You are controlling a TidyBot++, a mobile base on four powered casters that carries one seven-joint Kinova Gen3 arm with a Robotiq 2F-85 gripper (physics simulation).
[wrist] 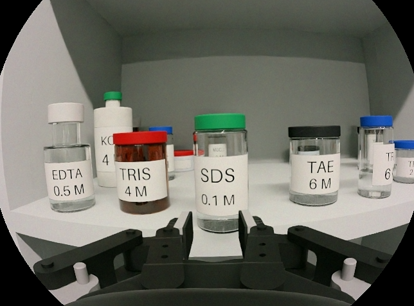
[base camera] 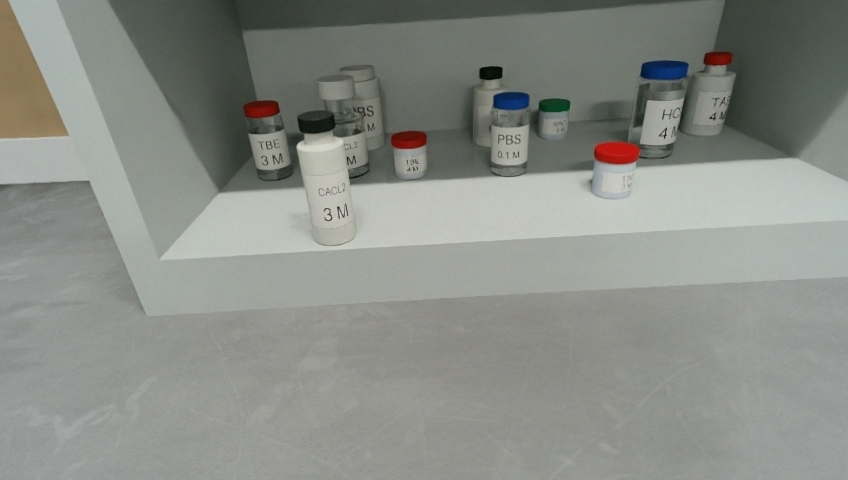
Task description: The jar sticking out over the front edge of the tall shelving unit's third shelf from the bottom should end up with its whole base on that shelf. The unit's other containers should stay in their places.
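Frame: origin at the arm's base, x up, y right, z ahead, level; millimetres.
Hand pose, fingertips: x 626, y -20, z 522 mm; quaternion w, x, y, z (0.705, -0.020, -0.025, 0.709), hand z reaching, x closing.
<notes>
After its pixels a point has its place.
The SDS 0.1 M jar (wrist: pixel 221 175), clear with a green lid, stands upright at the centre of the wrist view. Its base reaches the front edge of the shelf (wrist: pixel 270 225) and seems to stick out a little. My gripper (wrist: pixel 215 223) is partly open and empty, its fingertips low in front of the jar, one towards each side of its base. The gap between them is about as wide as the jar looks. The gripper does not show in the base camera view.
The TRIS 4 M jar (wrist: pixel 142 175) stands close left of the SDS jar, with the EDTA bottle (wrist: pixel 68 165) further left and KOH bottle (wrist: pixel 113 120) behind. The TAE jar (wrist: pixel 314 170) stands right. The base camera shows a lower shelf (base camera: pixel 476 208) {x -320, y 60, z 670 mm} with a CACL2 bottle (base camera: pixel 328 184) {x -244, y -107, z 590 mm} near its edge.
</notes>
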